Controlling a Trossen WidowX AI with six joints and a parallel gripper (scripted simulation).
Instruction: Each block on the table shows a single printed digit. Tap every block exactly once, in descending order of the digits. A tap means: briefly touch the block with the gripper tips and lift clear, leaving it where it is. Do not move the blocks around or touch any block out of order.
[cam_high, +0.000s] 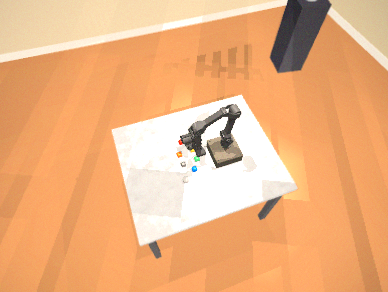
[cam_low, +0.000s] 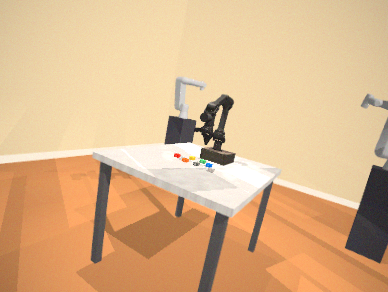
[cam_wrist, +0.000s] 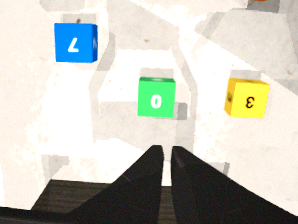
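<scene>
Right now my gripper tip is 10 mm past the green block and 120 mm above it. Also, from my gripper tip: blue block 30 mm ahead, 80 mm to the left, 120 mm below; yellow block 10 mm ahead, 80 mm to the right, 120 mm below; orange block 110 mm ahead, 60 mm to the right, 120 mm below.
</scene>
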